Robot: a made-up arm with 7 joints.
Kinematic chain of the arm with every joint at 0, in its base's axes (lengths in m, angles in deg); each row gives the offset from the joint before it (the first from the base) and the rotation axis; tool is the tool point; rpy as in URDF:
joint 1: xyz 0 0 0.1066 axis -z
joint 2: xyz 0 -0.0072 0.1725 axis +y
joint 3: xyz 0 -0.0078 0.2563 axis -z
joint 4: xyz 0 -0.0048 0.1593 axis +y
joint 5: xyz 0 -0.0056 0.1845 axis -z
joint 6: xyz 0 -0.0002 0.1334 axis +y
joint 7: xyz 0 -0.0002 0.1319 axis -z
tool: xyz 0 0 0 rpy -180 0 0
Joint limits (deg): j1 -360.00..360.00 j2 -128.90..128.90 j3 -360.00..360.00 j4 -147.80..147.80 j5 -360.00..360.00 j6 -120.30..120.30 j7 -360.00..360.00
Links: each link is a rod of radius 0.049 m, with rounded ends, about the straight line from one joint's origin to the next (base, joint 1, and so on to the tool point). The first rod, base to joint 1, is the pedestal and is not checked.
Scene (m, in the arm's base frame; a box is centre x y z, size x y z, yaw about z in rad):
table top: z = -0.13
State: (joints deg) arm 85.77 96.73 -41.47 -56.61 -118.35 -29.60 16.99
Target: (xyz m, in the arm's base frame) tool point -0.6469 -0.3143 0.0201
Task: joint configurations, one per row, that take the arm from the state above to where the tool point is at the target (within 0.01 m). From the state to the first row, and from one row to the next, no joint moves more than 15 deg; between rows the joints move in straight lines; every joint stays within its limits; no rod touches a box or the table.
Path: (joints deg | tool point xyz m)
1: 98.75 105.11 -47.60 -57.13 -117.70 -30.57 16.99 | -0.4197 -0.6438 0.2780
2: 111.73 113.48 -53.73 -57.64 -117.04 -31.55 16.99 | -0.5630 -0.5030 0.1461
3: 124.72 121.86 -59.86 -58.16 -116.39 -32.52 16.99 | -0.6469 -0.3143 0.0201

